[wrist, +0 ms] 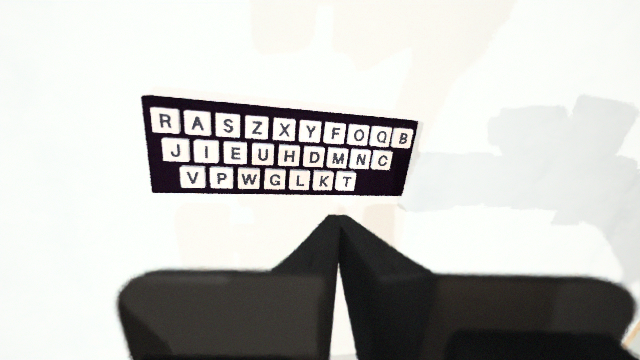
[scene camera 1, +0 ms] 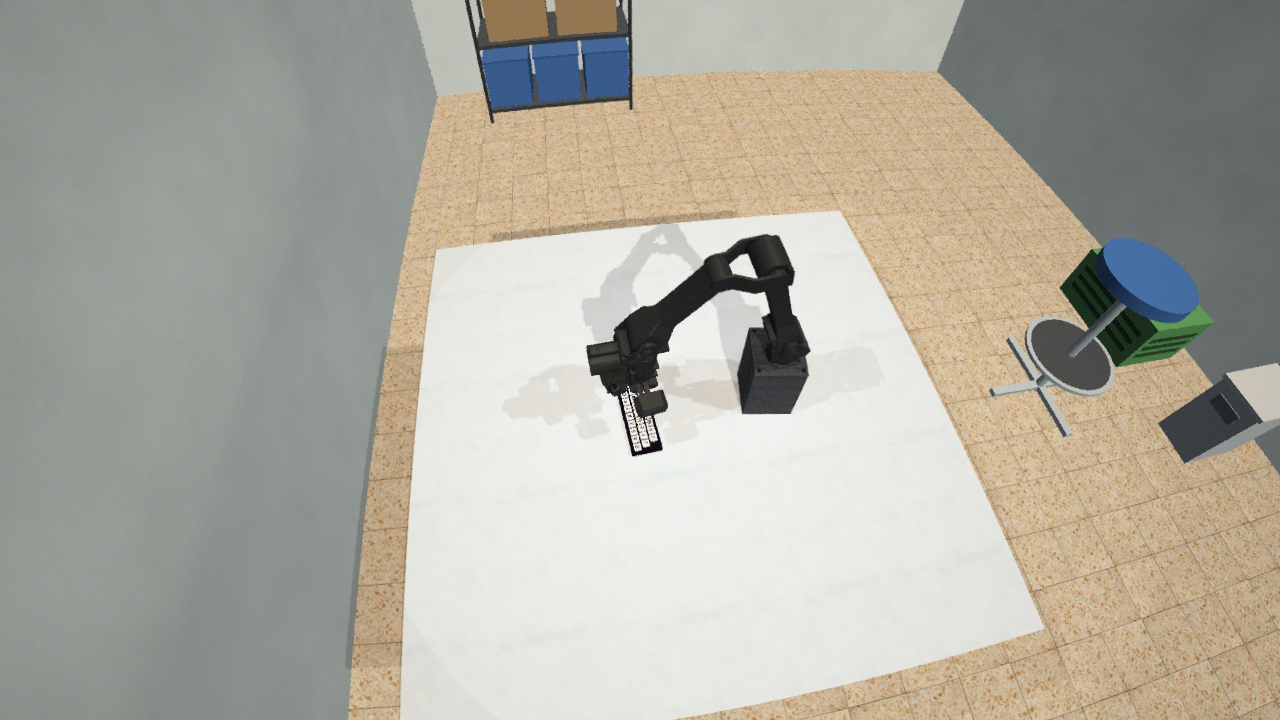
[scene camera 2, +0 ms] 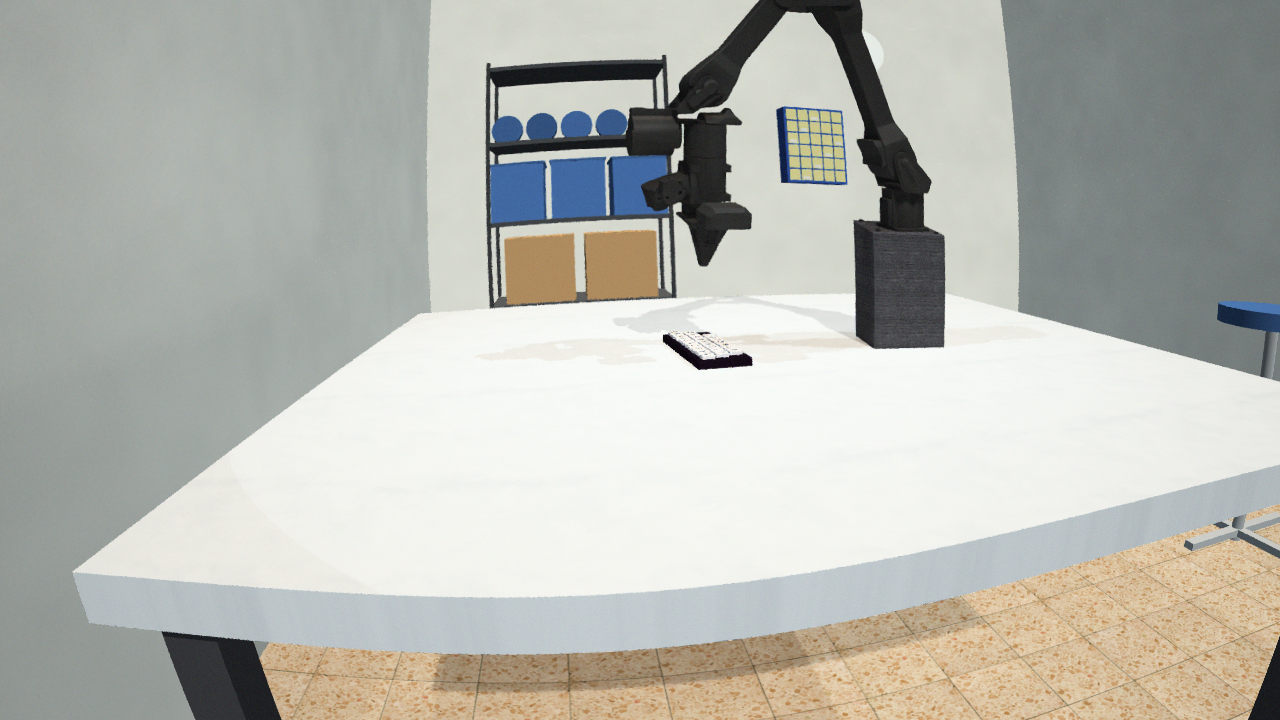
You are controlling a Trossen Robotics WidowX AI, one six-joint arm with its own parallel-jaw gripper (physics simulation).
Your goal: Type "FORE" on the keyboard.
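Frame: origin at the arm's base, x down, y back, z left, level; millimetres.
Where they show: gripper, fingertip midpoint: [wrist: 336,224] [scene camera 1: 638,385] [scene camera 2: 703,265]; arm's base, origin of the base link: [scene camera 1: 781,354] [scene camera 2: 903,228].
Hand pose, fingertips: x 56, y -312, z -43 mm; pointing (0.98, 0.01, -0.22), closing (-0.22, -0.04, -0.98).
Observation:
Things, the pixels of their centre, and the offset from my fingertips. Level surfaces: height alone.
- black keyboard, body centre: [wrist: 294,154] [scene camera 2: 703,347] [scene camera 1: 637,412] dx +111, dy -4, dz +4 mm
- F key, body centre: [wrist: 334,133] dx +105, dy -22, dz -27 mm
- O key, body centre: [wrist: 357,134] dx +105, dy -21, dz -47 mm
- R key, body centre: [wrist: 166,120] [scene camera 2: 707,356] dx +105, dy -28, dz +94 mm
- E key, body centre: [wrist: 235,152] dx +105, dy -6, dz +50 mm
- white table, its level: dx +119 mm
The black keyboard [scene camera 1: 646,450] [scene camera 2: 725,361] [wrist: 378,181] with white lettered keys lies flat on the table. In the wrist view its top row reads R A S Z X Y F O Q B. The F key [wrist: 335,133] and O key [wrist: 358,135] are near the right of that row, the R key [wrist: 165,120] is at its left end, and the E key [wrist: 235,153] is in the middle row. My gripper [scene camera 2: 704,263] [wrist: 336,224] is shut and empty, pointing down, high above the table. In the wrist view its tips show below the keyboard's T key. In scene camera 1 the arm hides part of the keyboard.
The white table [scene camera 1: 680,555] [scene camera 2: 572,465] bears the arm's dark base block [scene camera 1: 771,386] [scene camera 2: 899,286]. A shelf rack [scene camera 2: 577,71] stands behind the table. A blue stool [scene camera 1: 1145,273] and a green crate [scene camera 1: 1172,344] stand on the floor at the right.

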